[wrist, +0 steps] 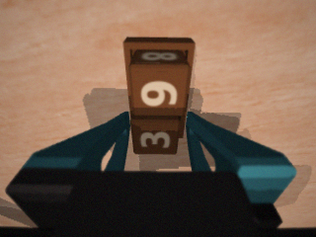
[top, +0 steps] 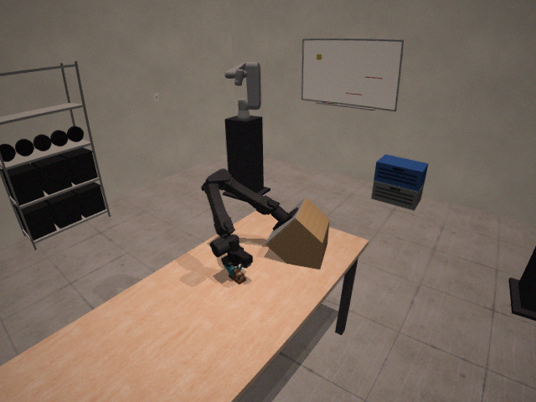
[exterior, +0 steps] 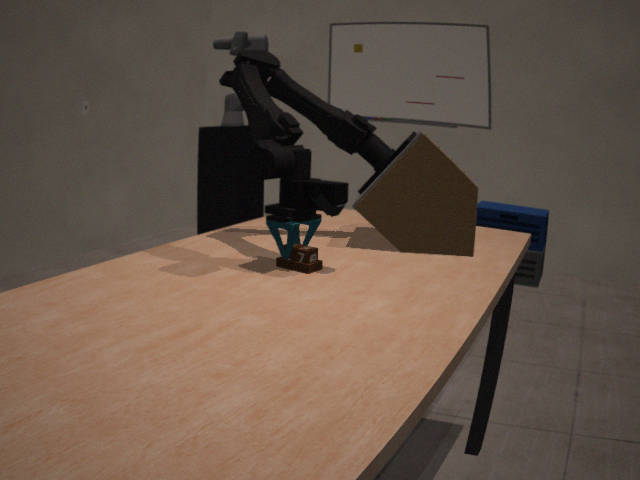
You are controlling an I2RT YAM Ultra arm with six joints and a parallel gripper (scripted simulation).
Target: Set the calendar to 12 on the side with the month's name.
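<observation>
My gripper is now 2 cm to the right of the dark brown calendar tray and 2 cm above it. From my hand the other things lie so: cube: 1 cm ahead, 3 cm to the left.
</observation>
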